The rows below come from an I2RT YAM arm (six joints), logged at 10 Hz.
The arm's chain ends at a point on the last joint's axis. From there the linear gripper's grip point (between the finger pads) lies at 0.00 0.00 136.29 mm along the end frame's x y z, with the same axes.
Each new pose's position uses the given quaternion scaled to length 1; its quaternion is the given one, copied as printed.
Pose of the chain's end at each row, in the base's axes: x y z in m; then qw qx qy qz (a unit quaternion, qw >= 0):
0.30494, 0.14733, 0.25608, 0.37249, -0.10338, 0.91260, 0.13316
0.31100, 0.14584, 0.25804, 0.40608, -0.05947, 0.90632, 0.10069
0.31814, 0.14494, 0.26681, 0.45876, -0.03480, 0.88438, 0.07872
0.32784, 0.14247, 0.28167, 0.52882, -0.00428, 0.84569, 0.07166
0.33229, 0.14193, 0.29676, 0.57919, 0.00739, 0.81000, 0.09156
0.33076, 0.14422, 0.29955, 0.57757, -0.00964, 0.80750, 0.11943
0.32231, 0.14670, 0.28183, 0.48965, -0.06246, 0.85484, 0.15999
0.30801, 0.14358, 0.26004, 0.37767, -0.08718, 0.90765, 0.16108
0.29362, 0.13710, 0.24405, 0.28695, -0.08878, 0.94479, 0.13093
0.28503, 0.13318, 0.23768, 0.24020, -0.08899, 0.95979, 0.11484
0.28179, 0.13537, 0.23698, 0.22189, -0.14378, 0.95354, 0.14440
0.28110, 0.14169, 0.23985, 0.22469, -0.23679, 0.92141, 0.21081
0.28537, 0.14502, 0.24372, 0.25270, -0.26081, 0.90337, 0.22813
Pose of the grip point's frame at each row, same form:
0.39385, 0.19095, 0.16244, 0.37249, -0.10338, 0.91260, 0.13316
0.40969, 0.17730, 0.16946, 0.40608, -0.05947, 0.90632, 0.10069
0.42798, 0.16827, 0.18958, 0.45876, -0.03480, 0.88438, 0.07872
0.44966, 0.15961, 0.22301, 0.52882, -0.00428, 0.84569, 0.07166
0.46035, 0.16098, 0.25420, 0.57919, 0.00739, 0.81000, 0.09156
0.45757, 0.17203, 0.25808, 0.57757, -0.00964, 0.80750, 0.11943
0.43368, 0.19232, 0.21787, 0.48965, -0.06246, 0.85484, 0.15999
0.39762, 0.19241, 0.16970, 0.37767, -0.08718, 0.90765, 0.16108
0.36435, 0.17776, 0.13488, 0.28695, -0.08878, 0.94479, 0.13093
0.34509, 0.16905, 0.12071, 0.24020, -0.08899, 0.95979, 0.11484
0.33380, 0.18160, 0.11979, 0.22189, -0.14378, 0.95354, 0.14440
0.32393, 0.20914, 0.12944, 0.22469, -0.23679, 0.92141, 0.21081
0.33138, 0.21916, 0.13902, 0.25270, -0.26081, 0.90337, 0.22813

